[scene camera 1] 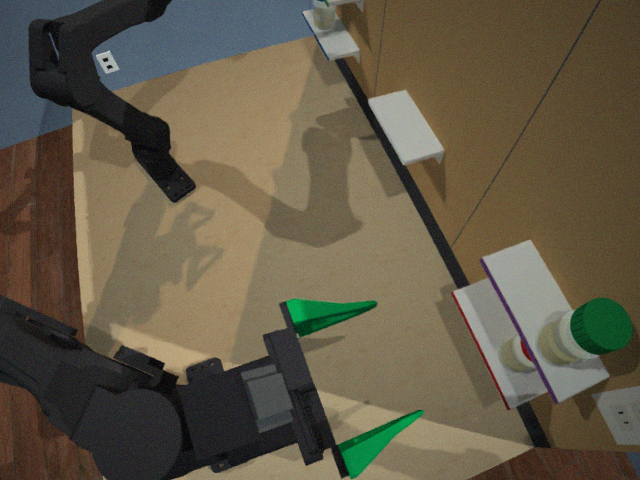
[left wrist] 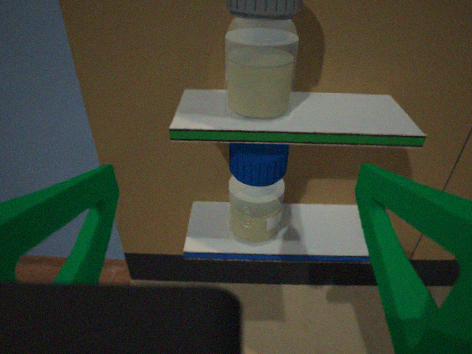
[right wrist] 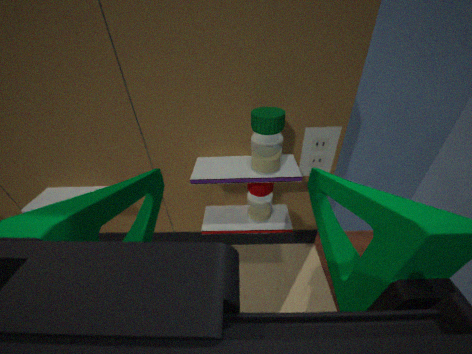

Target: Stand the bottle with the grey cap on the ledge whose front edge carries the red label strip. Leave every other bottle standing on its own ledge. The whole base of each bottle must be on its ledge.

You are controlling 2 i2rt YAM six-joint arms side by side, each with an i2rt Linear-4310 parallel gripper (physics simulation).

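Frame: origin at the left arm's base, x left, y back, z up, level; centimetres.
Seen in the pictures: left gripper, fingertip midpoint: (left wrist: 236, 178); right gripper, fingertip midpoint: (scene camera 1: 398, 355) (right wrist: 235, 176); left arm's base, link origin: (scene camera 1: 164, 170).
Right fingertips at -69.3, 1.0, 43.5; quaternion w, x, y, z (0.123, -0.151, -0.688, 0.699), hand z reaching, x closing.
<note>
Offsets run from my right fingertips to a thing's middle, as dx, dy, dz. "spot": to the spot under its first point.
The grey-capped bottle @(+66.6, -53.1, -8.3) (left wrist: 261, 75) stands on the green-strip ledge @(+63.8, -52.1, -14.2) (left wrist: 340, 114); its cap is cut by the top edge of the left wrist view. Below it a blue-capped bottle @(+66.5, -52.8, -22.3) (left wrist: 256, 215) stands on the blue-strip ledge @(+63.8, -52.1, -28.1) (left wrist: 325, 230). The red-strip ledge @(-9.7, -20.5, -28.1) (scene camera 1: 478, 315) (right wrist: 225, 218) holds a red-capped bottle @(-12.8, -19.8, -22.3) (scene camera 1: 516, 353) (right wrist: 260, 206) right of its middle. Above it a green-capped bottle @(-13.0, -18.3, -8.3) (scene camera 1: 560, 341) (right wrist: 266, 150) stands on the purple-strip ledge @(-9.7, -20.5, -14.2) (scene camera 1: 527, 273) (right wrist: 220, 168). My left gripper (left wrist: 236, 178) is open and empty, facing the blue-capped bottle. My right gripper (scene camera 1: 399, 357) (right wrist: 235, 176) is open and empty, facing the red-strip ledge.
A bare white ledge @(+27.0, -36.3, -21.1) (scene camera 1: 405, 126) (right wrist: 70, 195) is on the wall between the two stacks. The purple-strip ledge overhangs part of the red-strip ledge in the scene view. A wall socket @(spot: -25.0, -18.2, -15.3) (scene camera 1: 622, 415) (right wrist: 321, 147) is beside the right stack. A dark baseboard (scene camera 1: 431, 217) runs below the ledges.
</note>
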